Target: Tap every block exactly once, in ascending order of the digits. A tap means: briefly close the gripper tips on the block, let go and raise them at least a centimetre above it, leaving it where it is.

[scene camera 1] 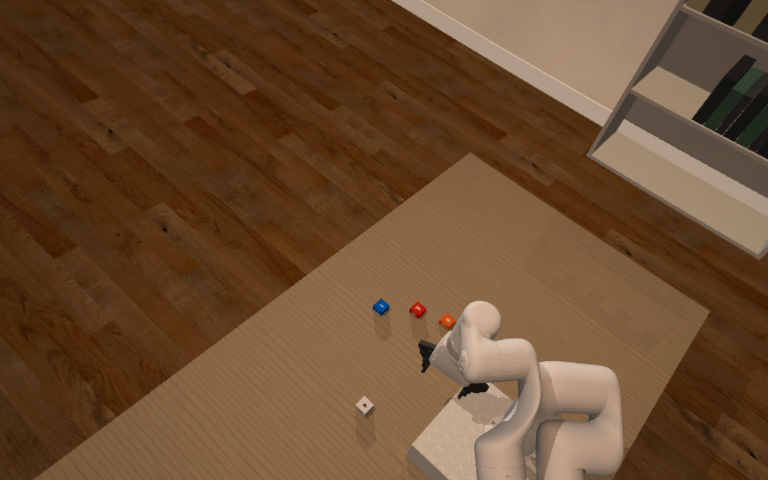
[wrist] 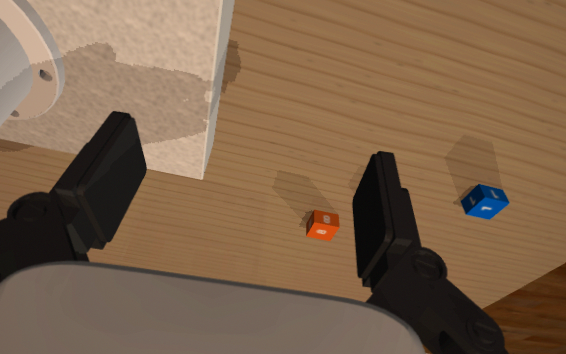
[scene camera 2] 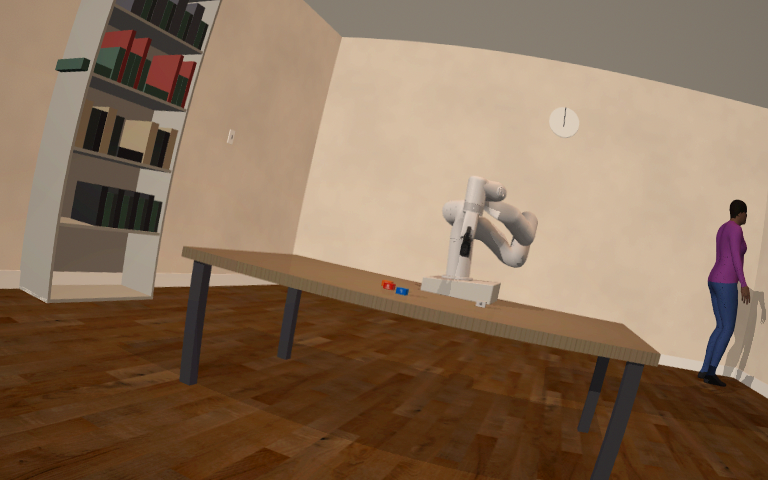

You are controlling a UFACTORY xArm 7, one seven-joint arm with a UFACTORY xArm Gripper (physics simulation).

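Observation:
A blue block (scene camera 1: 381,306) (scene camera 2: 401,291) (wrist: 485,202) shows digit 1. An orange block (scene camera 1: 446,320) (scene camera 2: 386,282) (wrist: 322,225) shows digit 8. A red block (scene camera 1: 417,309) (scene camera 2: 389,286) sits between them; in the wrist view it is hidden behind the right finger. A white block (scene camera 1: 364,406) (scene camera 2: 480,304) stands apart near the base; its digit is too small to read. My gripper (scene camera 1: 449,372) (scene camera 2: 466,242) (wrist: 252,158) is open and empty, high above the table beside the base, touching no block. In the wrist view the orange block shows just inside the right finger.
The blocks stand on a wooden table (scene camera 1: 271,362) (scene camera 2: 543,322) (wrist: 320,65). The arm's pale base slab (scene camera 1: 453,435) (scene camera 2: 475,289) (wrist: 165,30) lies near the gripper. A bookshelf (scene camera 1: 630,91) (scene camera 2: 48,169) and a person (scene camera 2: 729,254) stand away from the table.

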